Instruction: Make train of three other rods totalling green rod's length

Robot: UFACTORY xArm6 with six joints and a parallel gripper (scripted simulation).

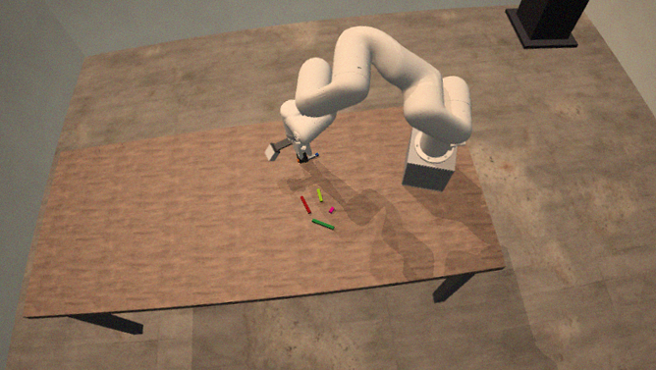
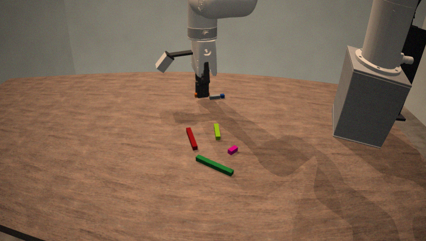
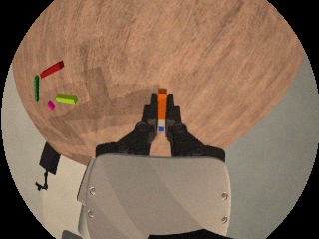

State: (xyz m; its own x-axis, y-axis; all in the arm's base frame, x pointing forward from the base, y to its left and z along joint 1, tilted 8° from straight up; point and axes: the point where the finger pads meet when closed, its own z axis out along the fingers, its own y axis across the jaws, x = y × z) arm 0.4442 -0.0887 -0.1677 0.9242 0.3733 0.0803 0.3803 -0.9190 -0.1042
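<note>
My hand is 2 cm above the orange rod. Round my hand: small blue rod 5 cm behind, 3 cm below, 2 cm to the right; then grey rod 3 cm below, 3 cm behind, 1 cm to the right; then lime rod 15 cm to the left, 6 cm behind, 3 cm below.
</note>
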